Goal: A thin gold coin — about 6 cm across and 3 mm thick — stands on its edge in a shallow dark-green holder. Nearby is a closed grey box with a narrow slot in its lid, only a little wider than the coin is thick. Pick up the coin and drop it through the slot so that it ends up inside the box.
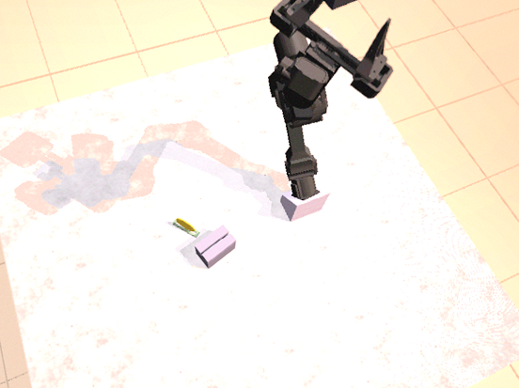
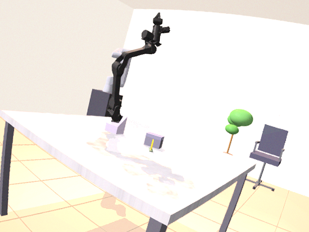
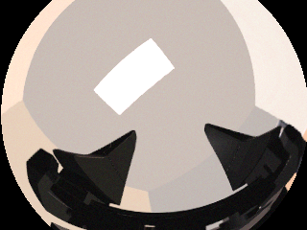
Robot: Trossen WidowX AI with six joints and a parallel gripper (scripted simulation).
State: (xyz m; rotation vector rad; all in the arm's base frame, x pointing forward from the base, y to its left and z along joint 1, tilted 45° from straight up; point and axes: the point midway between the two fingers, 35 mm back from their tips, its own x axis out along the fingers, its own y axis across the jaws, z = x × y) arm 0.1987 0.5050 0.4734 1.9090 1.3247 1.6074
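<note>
My gripper tip is 800 mm above the gold coin, 240 mm short of it and 140 mm to the left of it.
</note>
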